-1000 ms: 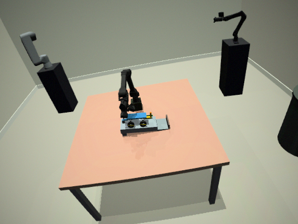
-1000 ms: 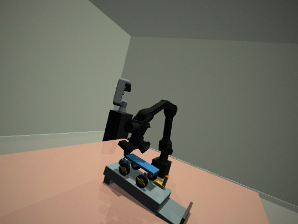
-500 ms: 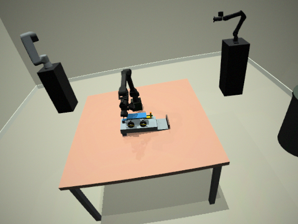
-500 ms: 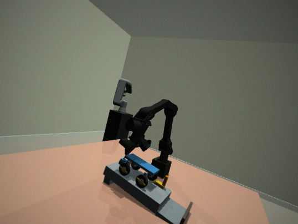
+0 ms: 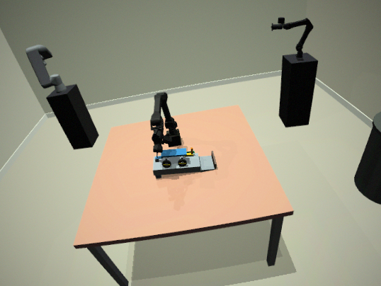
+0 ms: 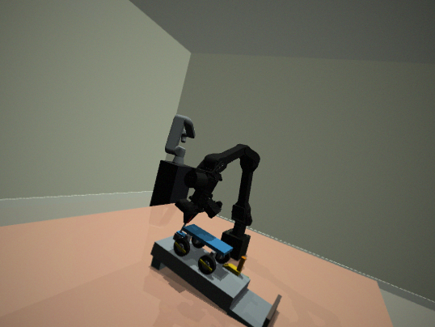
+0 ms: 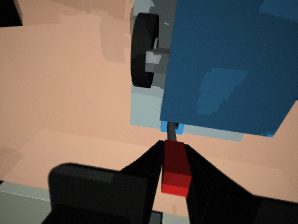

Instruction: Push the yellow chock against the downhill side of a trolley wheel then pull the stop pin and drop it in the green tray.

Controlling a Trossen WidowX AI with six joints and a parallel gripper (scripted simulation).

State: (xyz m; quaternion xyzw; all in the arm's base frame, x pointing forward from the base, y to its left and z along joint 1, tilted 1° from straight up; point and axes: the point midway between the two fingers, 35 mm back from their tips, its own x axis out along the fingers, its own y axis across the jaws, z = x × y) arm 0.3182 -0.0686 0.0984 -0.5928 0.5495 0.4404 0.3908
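My gripper tip is 18 cm to the right of the green tray, 17 cm above it and 12 cm past it. Also, from my gripper tip: trolley: 11 cm to the left, 5 cm below, 1 cm ahead; grey ramp: 12 cm below, 11 cm to the left, 1 cm ahead; stop pin: right at my gripper tip.
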